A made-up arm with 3 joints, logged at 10 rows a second.
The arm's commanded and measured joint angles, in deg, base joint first. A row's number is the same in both.
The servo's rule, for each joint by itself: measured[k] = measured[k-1] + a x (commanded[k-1-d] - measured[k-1]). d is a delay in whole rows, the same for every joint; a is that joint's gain. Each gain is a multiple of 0.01, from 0.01 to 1. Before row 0 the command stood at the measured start. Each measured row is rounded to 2 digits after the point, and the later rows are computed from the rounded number. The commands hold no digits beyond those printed.
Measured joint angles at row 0: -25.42 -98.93 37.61
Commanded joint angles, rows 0 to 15: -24.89 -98.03 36.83; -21.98 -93.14 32.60; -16.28 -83.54 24.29; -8.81 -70.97 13.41; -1.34 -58.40 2.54; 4.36 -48.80 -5.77; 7.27 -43.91 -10.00; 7.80 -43.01 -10.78; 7.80 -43.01 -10.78; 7.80 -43.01 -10.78; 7.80 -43.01 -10.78; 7.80 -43.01 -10.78; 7.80 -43.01 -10.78; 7.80 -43.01 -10.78; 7.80 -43.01 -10.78; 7.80 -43.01 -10.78
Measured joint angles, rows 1 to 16: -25.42 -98.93 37.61; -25.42 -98.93 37.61; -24.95 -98.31 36.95; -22.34 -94.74 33.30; -17.01 -87.01 25.73; -9.79 -75.94 15.38; -2.35 -63.84 4.59; 3.55 -53.46 -4.11; 6.82 -46.87 -9.06; 7.68 -44.21 -10.50; 7.79 -43.38 -10.74; 7.80 -43.12 -10.77; 7.80 -43.04 -10.78; 7.80 -43.02 -10.78; 7.80 -43.01 -10.78; 7.80 -43.01 -10.78
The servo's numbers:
d 2
a 0.88 0.69 0.84

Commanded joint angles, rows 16 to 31: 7.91 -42.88 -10.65; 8.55 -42.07 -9.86; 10.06 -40.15 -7.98; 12.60 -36.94 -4.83; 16.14 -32.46 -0.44; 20.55 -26.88 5.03; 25.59 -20.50 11.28; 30.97 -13.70 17.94; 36.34 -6.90 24.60; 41.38 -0.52 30.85; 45.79 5.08 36.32; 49.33 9.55 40.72; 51.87 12.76 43.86; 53.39 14.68 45.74; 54.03 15.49 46.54; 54.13 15.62 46.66
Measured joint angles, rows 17 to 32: 7.80 -43.01 -10.78; 7.80 -43.01 -10.78; 7.90 -42.92 -10.67; 8.47 -42.33 -9.99; 9.87 -40.83 -8.30; 12.27 -38.15 -5.39; 15.68 -34.22 -1.23; 19.97 -29.16 4.03; 24.92 -23.18 10.12; 30.24 -16.64 16.69; 35.61 -9.92 23.33; 40.69 -3.43 29.65; 45.18 2.44 35.25; 48.83 7.35 39.84; 51.51 11.08 43.22; 53.16 13.56 45.34
